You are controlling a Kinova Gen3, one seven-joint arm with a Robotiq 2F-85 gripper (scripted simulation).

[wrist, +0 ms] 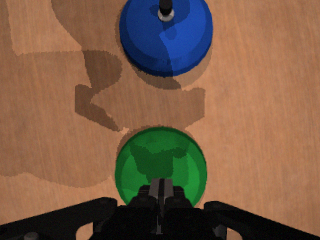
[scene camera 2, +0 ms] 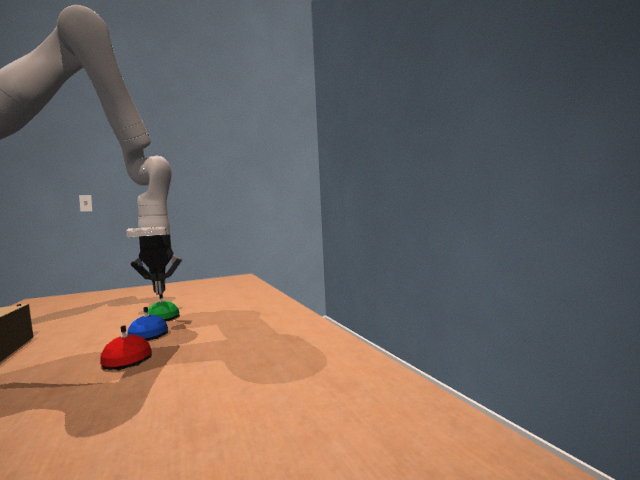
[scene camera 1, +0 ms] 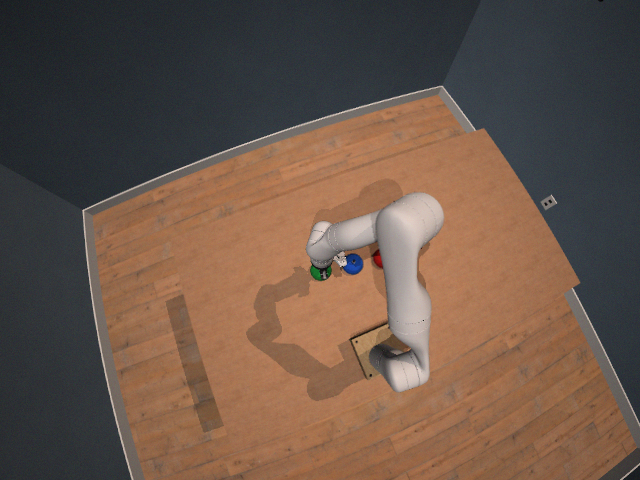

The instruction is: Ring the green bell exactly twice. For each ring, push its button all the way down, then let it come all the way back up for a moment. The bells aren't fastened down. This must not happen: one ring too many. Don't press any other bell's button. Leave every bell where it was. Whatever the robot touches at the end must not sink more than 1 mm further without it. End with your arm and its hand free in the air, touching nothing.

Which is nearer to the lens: the blue bell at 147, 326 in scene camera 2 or the red bell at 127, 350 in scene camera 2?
The red bell.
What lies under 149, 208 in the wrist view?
My gripper.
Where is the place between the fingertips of my gripper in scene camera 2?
159, 294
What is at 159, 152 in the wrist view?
A green bell.
